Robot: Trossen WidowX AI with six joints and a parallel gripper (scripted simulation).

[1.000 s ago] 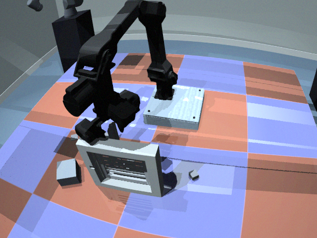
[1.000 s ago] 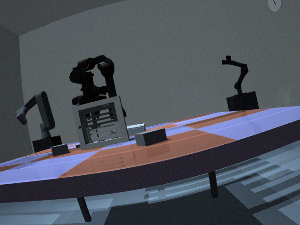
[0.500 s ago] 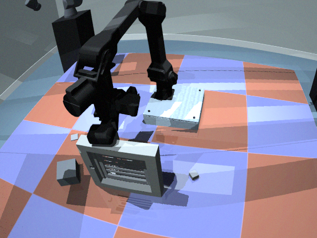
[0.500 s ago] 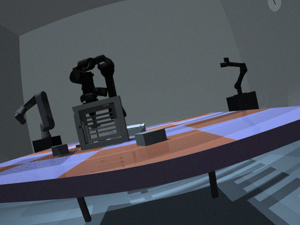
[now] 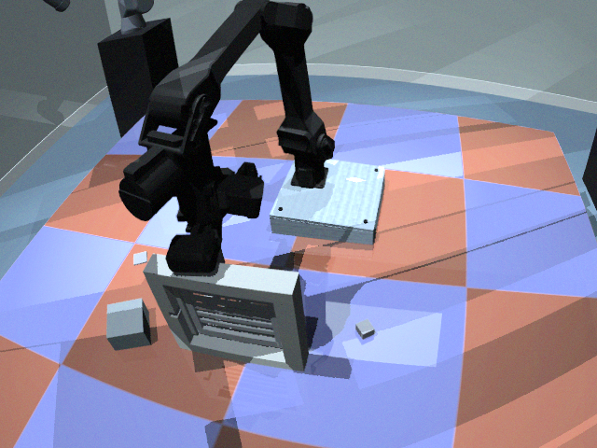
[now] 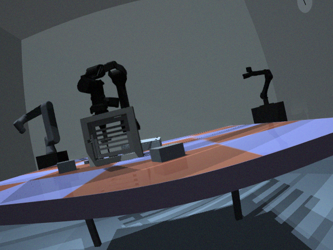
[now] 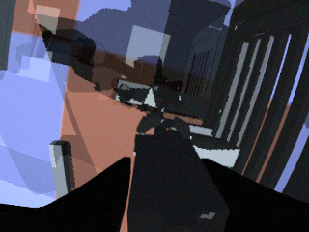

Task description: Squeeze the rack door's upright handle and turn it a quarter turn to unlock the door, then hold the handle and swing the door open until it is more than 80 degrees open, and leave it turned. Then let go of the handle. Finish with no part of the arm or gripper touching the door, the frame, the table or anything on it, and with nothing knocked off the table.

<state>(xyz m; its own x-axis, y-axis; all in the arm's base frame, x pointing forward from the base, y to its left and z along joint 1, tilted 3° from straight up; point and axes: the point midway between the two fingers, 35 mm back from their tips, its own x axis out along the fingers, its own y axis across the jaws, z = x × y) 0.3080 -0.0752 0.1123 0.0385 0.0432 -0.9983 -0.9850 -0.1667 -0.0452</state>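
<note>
The small cube lies 220 mm to the left of my gripper tip, 110 mm below it and 10 mm ahead of it. From my gripper tip the other things lie so: small flat tile: 230 mm to the right, 120 mm below, 80 mm behind.
</note>
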